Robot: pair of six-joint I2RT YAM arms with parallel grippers.
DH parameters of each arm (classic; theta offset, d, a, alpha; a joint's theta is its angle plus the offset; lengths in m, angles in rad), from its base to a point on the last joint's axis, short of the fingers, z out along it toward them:
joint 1: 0 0.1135 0.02 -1.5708
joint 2: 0 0 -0.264 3.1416
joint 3: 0.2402 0 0.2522 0
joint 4: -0.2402 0 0.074 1.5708
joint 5: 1.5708 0 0 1.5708
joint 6: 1.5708 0.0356 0 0
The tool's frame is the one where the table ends.
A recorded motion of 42 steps. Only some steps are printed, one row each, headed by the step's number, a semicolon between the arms.
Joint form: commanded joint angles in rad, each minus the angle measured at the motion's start. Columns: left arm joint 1, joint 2, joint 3, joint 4, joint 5, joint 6; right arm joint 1, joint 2, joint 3, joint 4, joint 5, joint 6.
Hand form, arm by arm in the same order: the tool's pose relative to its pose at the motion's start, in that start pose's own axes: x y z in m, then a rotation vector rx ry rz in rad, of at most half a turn. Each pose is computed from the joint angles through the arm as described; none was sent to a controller.
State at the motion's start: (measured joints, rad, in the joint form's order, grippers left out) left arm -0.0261 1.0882 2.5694 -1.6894 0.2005 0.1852; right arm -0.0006 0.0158 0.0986 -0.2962 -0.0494 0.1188
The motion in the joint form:
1: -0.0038 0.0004 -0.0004 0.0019 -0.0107 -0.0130; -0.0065 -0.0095 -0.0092 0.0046 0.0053 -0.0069
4: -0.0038 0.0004 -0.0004 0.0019 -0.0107 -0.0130; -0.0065 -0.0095 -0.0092 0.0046 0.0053 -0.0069
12: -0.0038 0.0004 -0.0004 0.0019 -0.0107 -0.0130; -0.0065 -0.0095 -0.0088 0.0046 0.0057 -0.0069
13: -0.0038 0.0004 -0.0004 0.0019 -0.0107 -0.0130; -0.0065 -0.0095 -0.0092 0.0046 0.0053 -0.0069
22: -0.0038 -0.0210 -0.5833 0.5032 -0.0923 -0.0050; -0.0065 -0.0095 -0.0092 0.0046 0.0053 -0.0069
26: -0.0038 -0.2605 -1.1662 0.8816 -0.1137 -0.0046; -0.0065 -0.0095 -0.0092 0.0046 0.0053 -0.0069
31: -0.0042 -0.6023 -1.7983 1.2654 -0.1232 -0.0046; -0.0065 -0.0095 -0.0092 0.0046 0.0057 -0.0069
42: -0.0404 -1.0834 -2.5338 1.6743 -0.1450 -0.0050; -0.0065 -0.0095 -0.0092 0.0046 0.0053 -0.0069
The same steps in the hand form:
1: -0.0001 0.0006 0.0002 -0.0070 0.0003 -0.0120; 0.0017 -0.0011 0.0004 0.0110 -0.0063 -0.0058
4: -0.0001 0.0006 0.0002 -0.0070 0.0003 -0.0120; 0.0017 -0.0011 0.0004 0.0110 -0.0063 -0.0058
12: -0.0001 0.0006 0.0002 -0.0070 0.0003 -0.0120; 0.0016 -0.0011 0.0004 0.0114 -0.0067 -0.0058
13: -0.0001 0.0006 0.0002 -0.0070 0.0003 -0.0120; 0.0017 -0.0011 0.0004 0.0110 -0.0063 -0.0058
22: 0.0047 0.0295 0.1323 -0.0765 0.0737 -0.0132; 0.0017 -0.0011 0.0004 0.0110 -0.0063 -0.0058
26: 0.0793 0.0238 0.1693 -0.1038 0.0436 -0.0072; 0.0017 -0.0011 0.0004 0.0110 -0.0063 -0.0058
31: 0.1952 0.0059 0.1860 -0.1295 -0.0459 0.0057; 0.0017 -0.0011 0.0004 0.0114 -0.0063 -0.0058
42: 0.3545 -0.0212 0.2152 -0.1426 -0.1990 0.0275; 0.0017 -0.0011 0.0004 0.0110 -0.0063 -0.0058

